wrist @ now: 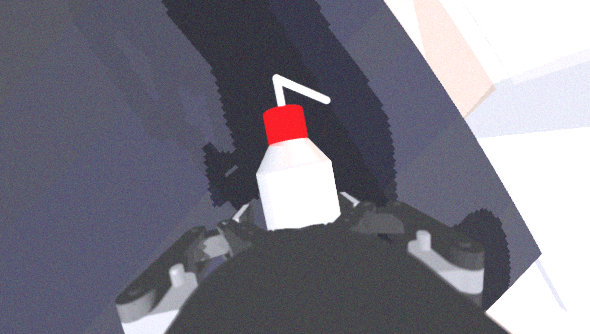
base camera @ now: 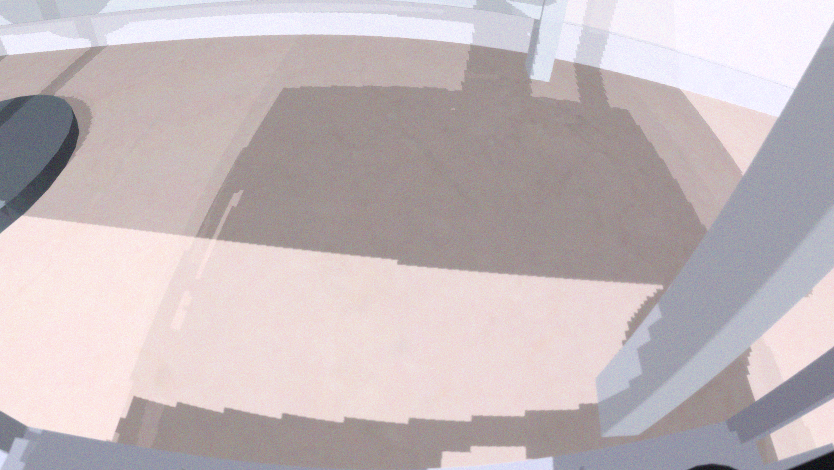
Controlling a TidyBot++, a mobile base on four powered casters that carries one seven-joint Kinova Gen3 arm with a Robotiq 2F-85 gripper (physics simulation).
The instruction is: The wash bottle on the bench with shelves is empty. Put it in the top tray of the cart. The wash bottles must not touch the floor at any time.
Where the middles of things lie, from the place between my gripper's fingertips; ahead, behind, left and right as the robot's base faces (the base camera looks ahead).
The white wash bottle (wrist: 296, 182) is 1 cm ahead of my hand, 2 cm to the right of it and 3 cm above it.
